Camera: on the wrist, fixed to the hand. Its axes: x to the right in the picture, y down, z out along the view.
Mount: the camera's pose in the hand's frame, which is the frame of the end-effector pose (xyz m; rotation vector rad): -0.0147 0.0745 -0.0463 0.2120 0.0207 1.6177
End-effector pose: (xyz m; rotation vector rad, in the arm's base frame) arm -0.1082 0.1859 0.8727 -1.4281 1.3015 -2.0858
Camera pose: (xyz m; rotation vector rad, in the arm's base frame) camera -0.1584 0.1786 0.7997 0.0164 1.3567 -0.9860
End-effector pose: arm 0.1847 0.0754 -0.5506 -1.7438 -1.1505 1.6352
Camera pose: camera 0.2489 0.0329 -0.5951 2.0205 -0.6451 -1.7269
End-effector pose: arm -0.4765 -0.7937 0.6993 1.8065 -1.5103 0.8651
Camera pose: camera -0.5562 -0.7594 0.7187 -0.2456 2.5451 -1.5223
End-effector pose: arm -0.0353 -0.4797 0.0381 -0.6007 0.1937 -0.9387
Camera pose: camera -0.0108 -0.4534 -0.0432 -0.0918 0.4801 0.6021
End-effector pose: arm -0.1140 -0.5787 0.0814 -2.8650 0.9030 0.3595
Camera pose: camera -0.1599 -0.6397 0.1270 -1.3116 2.7519 0.2643
